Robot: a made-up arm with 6 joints.
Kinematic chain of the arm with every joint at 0, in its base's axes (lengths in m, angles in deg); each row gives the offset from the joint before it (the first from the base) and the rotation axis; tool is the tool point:
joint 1: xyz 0 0 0.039 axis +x
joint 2: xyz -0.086 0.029 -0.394 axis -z
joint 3: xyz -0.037 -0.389 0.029 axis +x
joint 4: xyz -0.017 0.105 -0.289 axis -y
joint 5: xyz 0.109 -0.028 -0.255 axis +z
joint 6: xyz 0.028 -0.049 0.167 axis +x
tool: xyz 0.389 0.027 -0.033
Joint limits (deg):
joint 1: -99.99..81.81
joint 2: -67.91..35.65
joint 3: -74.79..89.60
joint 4: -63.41..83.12
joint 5: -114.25..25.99
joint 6: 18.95..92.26
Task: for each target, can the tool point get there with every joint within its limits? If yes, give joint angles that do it. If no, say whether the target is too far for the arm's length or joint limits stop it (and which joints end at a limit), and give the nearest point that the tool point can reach.
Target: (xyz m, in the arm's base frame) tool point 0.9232 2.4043 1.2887
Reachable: no: too far | nearest point 0.3986 1.0246 0.1165 | short by 1.885 m
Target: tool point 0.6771 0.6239 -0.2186
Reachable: yes | joints 61.86 -60.11 -19.47 0.23 -29.98 52.68
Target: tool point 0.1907 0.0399 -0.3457
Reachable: yes | joints -9.32 -51.78 -47.18 65.90 11.60 65.53
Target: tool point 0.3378 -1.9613 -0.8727
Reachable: no: too far | nearest point 0.1734 -1.1858 -0.5122 | short by 0.871 m
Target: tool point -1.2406 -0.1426 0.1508
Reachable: no: joint limits stop it (at a limit: joint 2, joint 3, joint 5, joint 6) | nearest point -0.6783 -0.3949 0.3486 | short by 0.647 m
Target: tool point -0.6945 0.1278 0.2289
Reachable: no: joint limits stop it (at a limit: joint 1, joint 2, joint 4, joint 5, joint 6) | nearest point -0.4313 0.1923 0.2545 | short by 0.272 m
